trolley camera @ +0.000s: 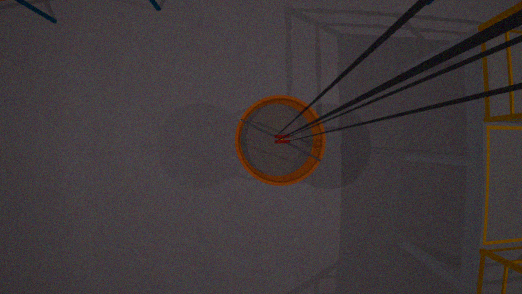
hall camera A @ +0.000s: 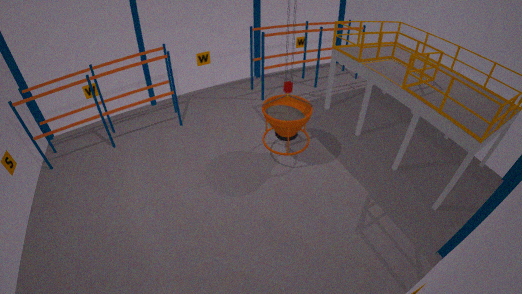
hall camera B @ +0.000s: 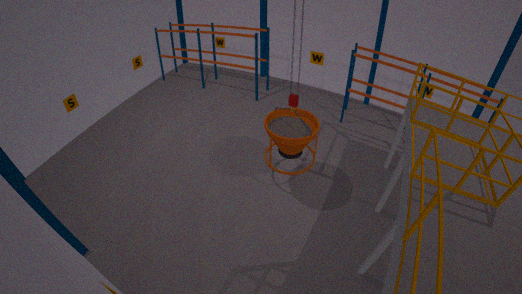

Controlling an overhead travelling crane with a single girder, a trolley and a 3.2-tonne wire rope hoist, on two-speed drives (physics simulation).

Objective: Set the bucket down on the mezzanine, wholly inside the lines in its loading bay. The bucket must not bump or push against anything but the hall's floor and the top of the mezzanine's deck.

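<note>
The orange bucket (hall camera A: 286, 125) (hall camera B: 291, 144) (trolley camera: 318, 145), filled with grey material, hangs upright above the floor, with its ring base off the ground. My red hook block (hall camera A: 288, 87) (hall camera B: 293, 100) (trolley camera: 282, 139) is above its middle and carries it by the bail. The mezzanine (hall camera A: 390, 89) (hall camera B: 406, 170) stands to the right, apart from the bucket. Yellow loading bay lines (hall camera A: 380, 58) (trolley camera: 486, 185) show on its deck at a gap in the railing; part of the bay is cut off in the trolley view. I cannot tell whether the ring base is as high as the deck.
Yellow railings (hall camera A: 367, 22) (hall camera B: 440, 240) (trolley camera: 485, 80) stand on both sides of the bay gap and around the deck. One blue and orange rack (hall camera A: 101, 111) (hall camera B: 257, 65) stands by the W wall at left; another rack (hall camera A: 263, 65) (hall camera B: 346, 100) stands behind the bucket, near the mezzanine.
</note>
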